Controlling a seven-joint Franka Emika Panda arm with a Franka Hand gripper.
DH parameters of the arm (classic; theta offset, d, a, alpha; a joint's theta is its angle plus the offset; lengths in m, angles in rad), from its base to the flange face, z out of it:
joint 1: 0 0.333 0 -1.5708
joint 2: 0 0 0 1.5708
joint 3: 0 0.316 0.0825 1.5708
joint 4: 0 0 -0.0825 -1.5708
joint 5: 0 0.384 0 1.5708
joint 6: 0 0 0.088 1.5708
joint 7: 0 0.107 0 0
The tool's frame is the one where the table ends.
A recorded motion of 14 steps. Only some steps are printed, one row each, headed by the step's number.
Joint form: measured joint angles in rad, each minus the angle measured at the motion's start. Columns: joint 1, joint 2, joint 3, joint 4, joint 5, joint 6, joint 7.
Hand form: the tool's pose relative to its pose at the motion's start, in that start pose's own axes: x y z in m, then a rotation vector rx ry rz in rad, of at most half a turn. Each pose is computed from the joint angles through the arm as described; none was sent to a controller.
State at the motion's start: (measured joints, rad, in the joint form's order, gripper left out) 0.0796 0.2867 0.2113 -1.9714 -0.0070 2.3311 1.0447
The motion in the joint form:
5: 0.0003 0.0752 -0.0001 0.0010 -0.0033 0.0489 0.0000
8: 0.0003 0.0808 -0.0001 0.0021 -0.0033 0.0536 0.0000
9: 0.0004 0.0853 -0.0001 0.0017 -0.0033 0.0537 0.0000
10: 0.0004 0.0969 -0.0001 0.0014 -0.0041 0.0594 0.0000
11: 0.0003 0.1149 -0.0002 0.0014 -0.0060 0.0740 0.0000
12: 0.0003 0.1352 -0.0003 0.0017 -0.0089 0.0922 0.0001
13: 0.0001 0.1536 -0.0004 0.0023 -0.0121 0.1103 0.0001
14: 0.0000 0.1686 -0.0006 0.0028 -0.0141 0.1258 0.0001
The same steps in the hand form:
5: 0.0023 0.0004 0.0404 -0.0140 -0.0228 0.0029
8: 0.0026 0.0001 0.0429 -0.0132 -0.0236 0.0034
9: 0.0024 0.0006 0.0458 -0.0168 -0.0268 0.0036
10: 0.0023 0.0012 0.0524 -0.0210 -0.0313 0.0039
11: 0.0027 0.0017 0.0619 -0.0225 -0.0347 0.0041
12: 0.0031 0.0020 0.0724 -0.0226 -0.0372 0.0038
13: 0.0036 0.0023 0.0817 -0.0211 -0.0382 0.0033
14: 0.0040 0.0026 0.0892 -0.0191 -0.0389 0.0033

